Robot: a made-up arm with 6 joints.
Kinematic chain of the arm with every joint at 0, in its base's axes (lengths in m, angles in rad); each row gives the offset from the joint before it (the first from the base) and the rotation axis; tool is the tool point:
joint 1: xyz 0 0 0.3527 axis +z
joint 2: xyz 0 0 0 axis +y
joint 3: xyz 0 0 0.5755 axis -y
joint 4: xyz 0 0 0 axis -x
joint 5: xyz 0.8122 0 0 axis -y
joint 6: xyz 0 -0.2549 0 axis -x
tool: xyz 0 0 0
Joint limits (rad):
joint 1: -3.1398..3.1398
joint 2: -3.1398..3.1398
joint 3: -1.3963..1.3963
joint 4: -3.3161..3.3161
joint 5: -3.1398..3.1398
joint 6: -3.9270..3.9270
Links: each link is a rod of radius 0.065 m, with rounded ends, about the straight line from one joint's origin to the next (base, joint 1, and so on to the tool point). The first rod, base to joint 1, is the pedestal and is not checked.
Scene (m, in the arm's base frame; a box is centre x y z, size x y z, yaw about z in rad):
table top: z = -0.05
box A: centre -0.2 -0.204 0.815 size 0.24 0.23 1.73 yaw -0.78
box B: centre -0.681 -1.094 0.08 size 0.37 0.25 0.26 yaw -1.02
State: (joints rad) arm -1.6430 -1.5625 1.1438 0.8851 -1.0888 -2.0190
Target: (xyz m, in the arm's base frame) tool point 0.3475 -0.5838 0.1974
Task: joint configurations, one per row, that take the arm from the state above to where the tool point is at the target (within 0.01 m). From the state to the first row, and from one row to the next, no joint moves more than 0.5 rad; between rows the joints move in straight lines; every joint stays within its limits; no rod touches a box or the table.
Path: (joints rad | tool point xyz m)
1: -1.4265 -1.2261 0.8828 1.2550 -1.5347 -2.0934 | -0.2460 1.1425 1.1204
2: -1.2100 -0.8897 0.6218 1.6249 -1.9806 -2.1679 | -0.2176 0.6159 1.5409
3: -0.9935 -0.5532 0.3608 1.9948 -2.4265 -2.2423 | 0.0931 0.0492 1.6274
4: -0.7770 -0.2168 0.0998 2.3647 -2.8724 -2.3167 | 0.5498 -0.2858 1.3374
5: -0.8234 -0.2820 -0.0186 1.8951 -2.6046 -2.2883 | 0.4410 -0.3564 1.3502
6: -0.8698 -0.3472 -0.1370 1.4254 -2.3368 -2.2599 | 0.3239 -0.4410 1.3100
7: -0.9162 -0.4124 -0.2554 0.9558 -2.0691 -2.2315 | 0.2115 -0.5171 1.2126
8: -0.9625 -0.4775 -0.3738 0.4861 -1.8013 -2.2031 | 0.1185 -0.5646 1.0663
9: -1.0089 -0.5427 -0.4922 0.0164 -1.5335 -2.1747 | 0.0580 -0.5705 0.8907
10: -1.0553 -0.6079 -0.6106 -0.4532 -1.2657 -2.1463 | 0.0388 -0.5334 0.7113
11: -0.9662 -0.2886 -0.6969 -0.0139 -1.2067 -2.1039 | 0.1201 -0.6223 0.5787
12: -0.8771 0.0308 -0.7832 0.4253 -1.1478 -2.0614 | 0.2382 -0.6497 0.4096
13: -0.7879 0.3501 -0.8694 0.8646 -1.0888 -2.0190 | 0.3475 -0.5838 0.1974

